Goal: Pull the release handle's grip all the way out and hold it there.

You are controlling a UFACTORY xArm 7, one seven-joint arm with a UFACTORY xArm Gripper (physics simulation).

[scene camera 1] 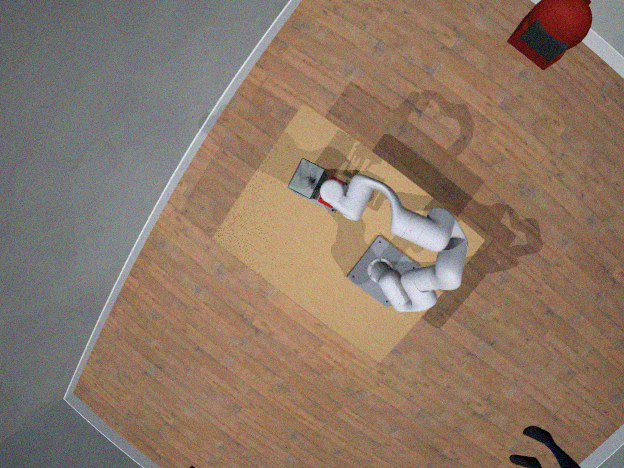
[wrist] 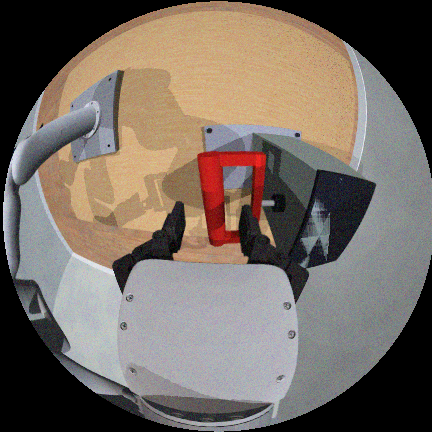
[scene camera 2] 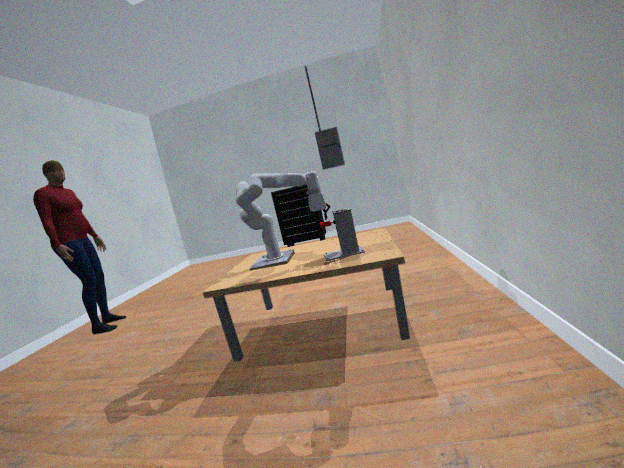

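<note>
The release handle's grip is a red rectangular frame, joined by a short metal rod to the side of a tall grey box-shaped housing. A short length of rod shows between grip and housing. My gripper is partly open and empty, pointing down close above the grip. In the wrist view one finger is left of the grip's outer bar and the other overlaps the frame's opening, near its inner bar. The arm hides the fingers in scene camera 1.
The housing's base plate is on the wooden table. The arm's base plate is on the same table. A dark grey box hangs above it. A person stands at the left.
</note>
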